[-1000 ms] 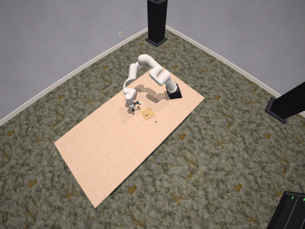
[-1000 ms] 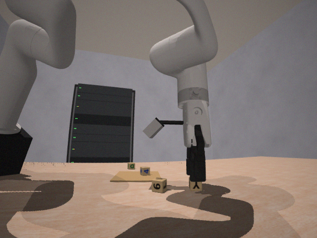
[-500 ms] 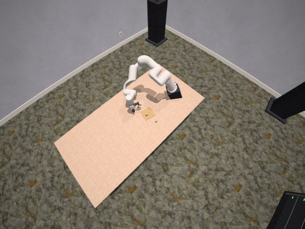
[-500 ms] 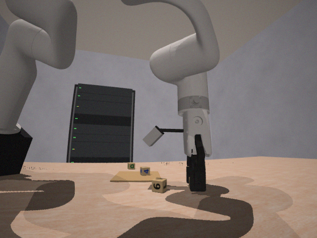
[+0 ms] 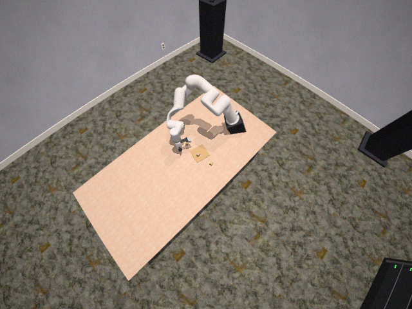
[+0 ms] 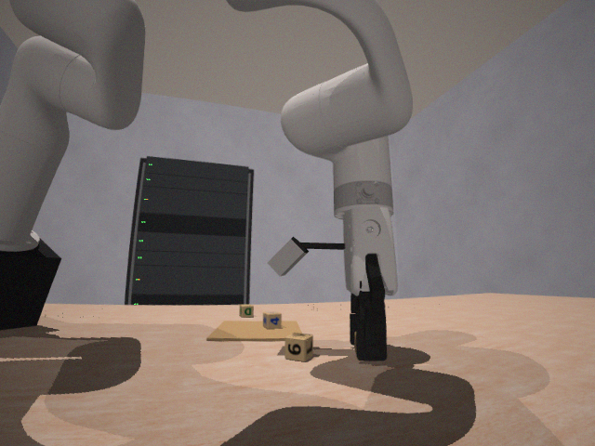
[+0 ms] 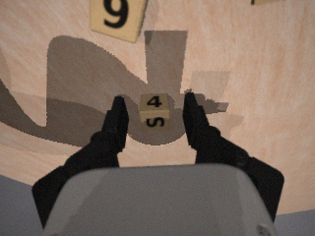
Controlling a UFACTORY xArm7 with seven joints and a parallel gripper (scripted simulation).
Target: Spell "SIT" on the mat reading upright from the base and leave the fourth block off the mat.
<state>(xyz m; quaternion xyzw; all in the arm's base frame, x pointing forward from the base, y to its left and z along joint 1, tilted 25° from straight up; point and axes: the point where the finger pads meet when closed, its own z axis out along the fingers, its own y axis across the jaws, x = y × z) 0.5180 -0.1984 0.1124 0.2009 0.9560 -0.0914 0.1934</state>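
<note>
Now: hand 18 cm to the right of the tan mat, 9 cm past it and 2 cm above it. The rest, counted from my hand: wooden block: 33 cm to the left, 8 cm behind, 1 cm below.
</note>
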